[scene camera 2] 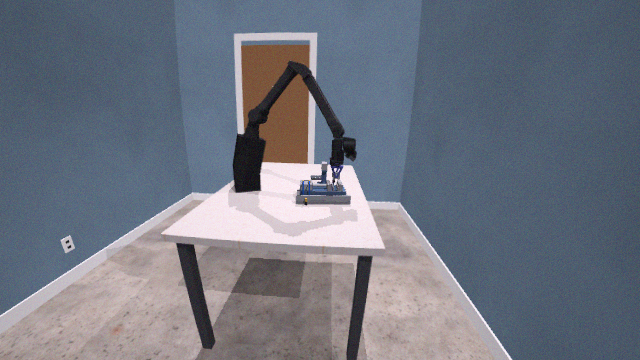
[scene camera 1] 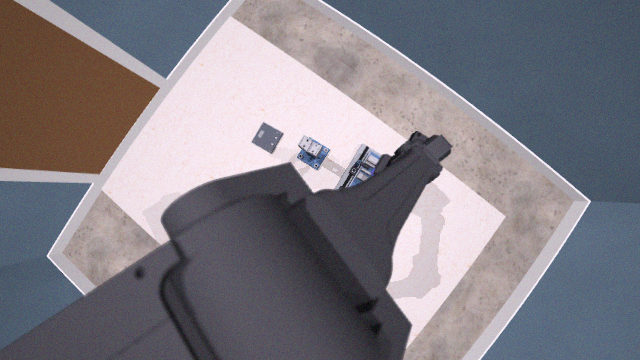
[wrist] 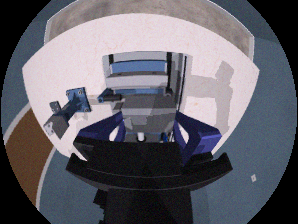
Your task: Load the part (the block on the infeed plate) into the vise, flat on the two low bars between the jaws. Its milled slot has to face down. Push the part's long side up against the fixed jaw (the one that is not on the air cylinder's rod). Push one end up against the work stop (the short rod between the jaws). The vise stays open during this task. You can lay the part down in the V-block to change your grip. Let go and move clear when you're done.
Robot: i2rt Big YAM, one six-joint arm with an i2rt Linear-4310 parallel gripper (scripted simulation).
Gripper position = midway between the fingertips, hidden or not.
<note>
In view: the gripper (wrist: 149,112) and a grey part (wrist: 142,114).
</note>
